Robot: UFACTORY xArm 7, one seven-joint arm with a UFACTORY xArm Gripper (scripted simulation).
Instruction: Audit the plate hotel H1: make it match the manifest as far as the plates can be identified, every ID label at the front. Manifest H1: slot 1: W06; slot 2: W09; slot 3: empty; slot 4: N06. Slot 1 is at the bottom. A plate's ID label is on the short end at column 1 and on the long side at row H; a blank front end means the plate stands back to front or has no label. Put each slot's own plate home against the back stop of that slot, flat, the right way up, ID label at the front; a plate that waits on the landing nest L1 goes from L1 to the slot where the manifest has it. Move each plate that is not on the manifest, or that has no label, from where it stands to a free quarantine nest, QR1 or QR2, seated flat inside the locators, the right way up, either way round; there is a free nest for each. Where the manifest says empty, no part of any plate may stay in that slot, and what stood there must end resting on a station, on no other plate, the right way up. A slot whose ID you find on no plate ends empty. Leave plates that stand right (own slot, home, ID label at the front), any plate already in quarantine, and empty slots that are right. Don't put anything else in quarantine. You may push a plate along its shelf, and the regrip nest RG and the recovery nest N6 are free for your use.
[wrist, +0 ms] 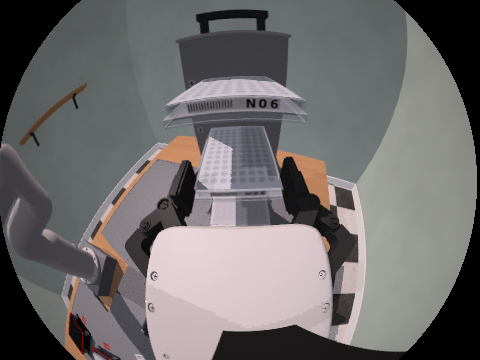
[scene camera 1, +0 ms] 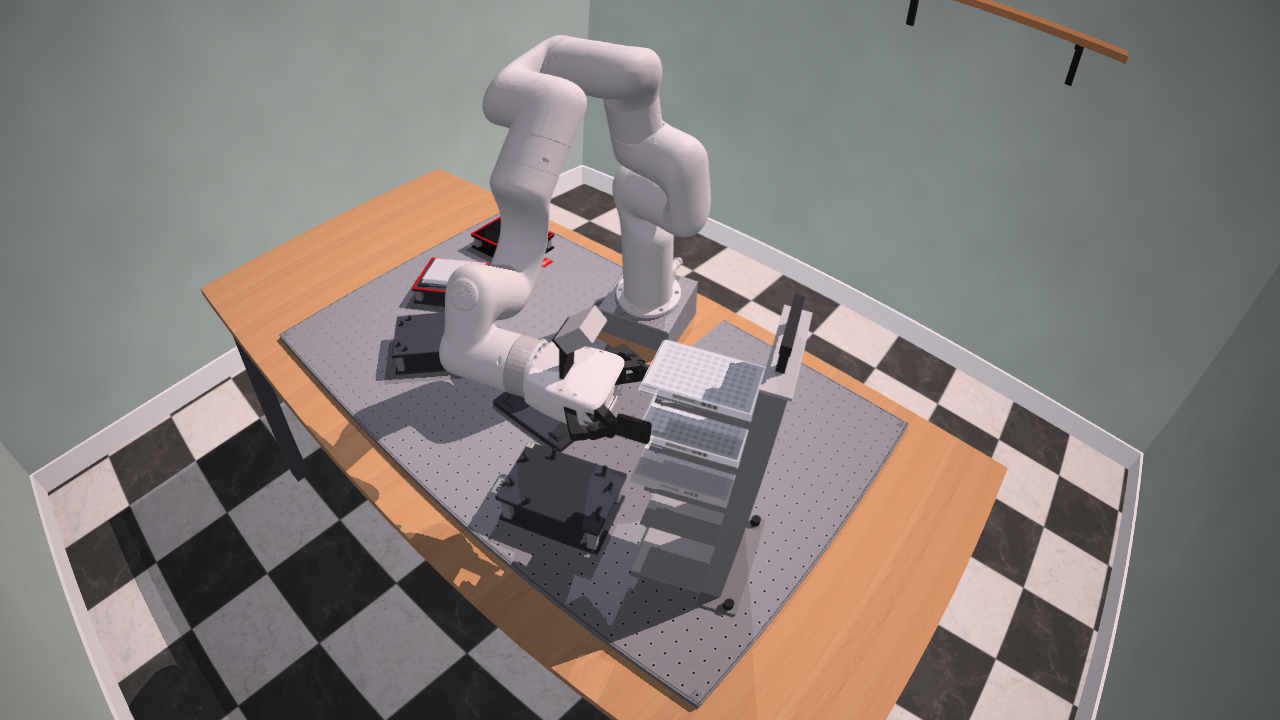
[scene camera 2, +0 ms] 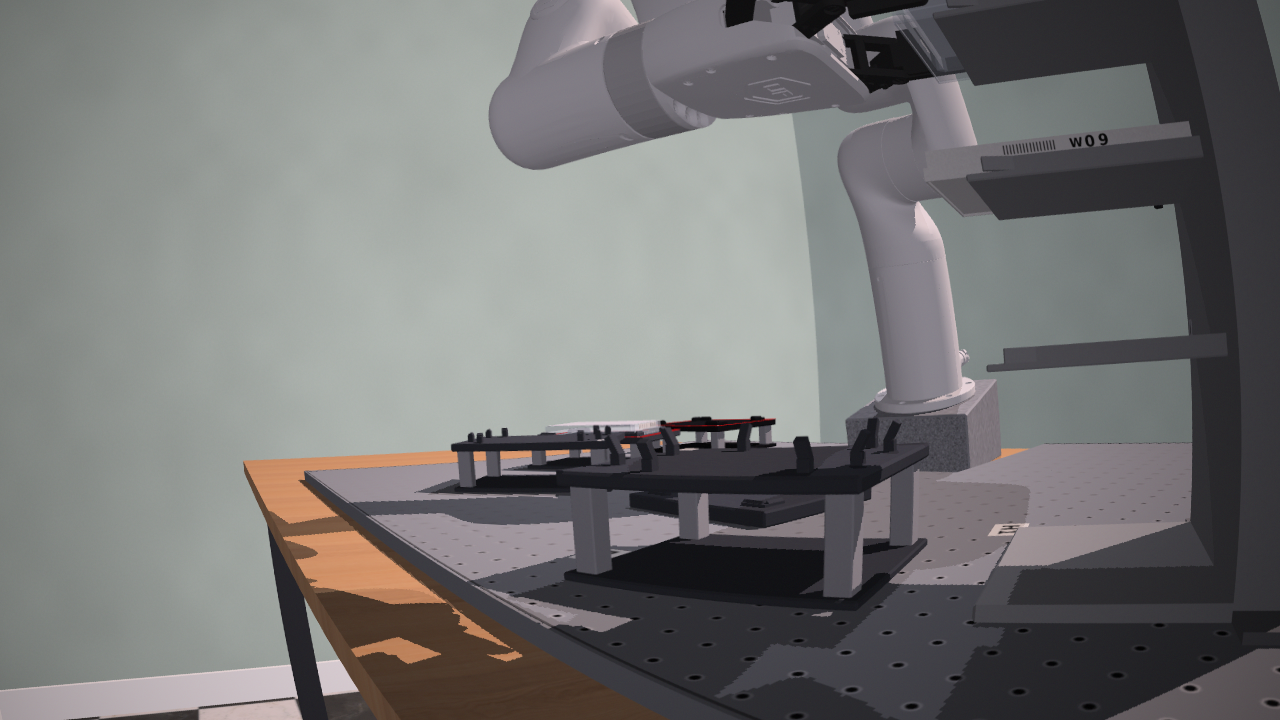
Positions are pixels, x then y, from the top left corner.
Labels:
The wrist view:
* my gripper: 237, 169
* clear well plate W06: 238, 165
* clear plate labelled N06: 238, 98
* plate labelled W09: 224, 214
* plate hotel: 232, 54
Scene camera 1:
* my gripper: 662, 408
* clear well plate W06: 711, 440
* clear plate labelled N06: 707, 380
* plate labelled W09: 657, 471
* raised black nest: 560, 489
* plate hotel: 768, 412
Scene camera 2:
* plate labelled W09: 946, 171
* raised black nest: 763, 471

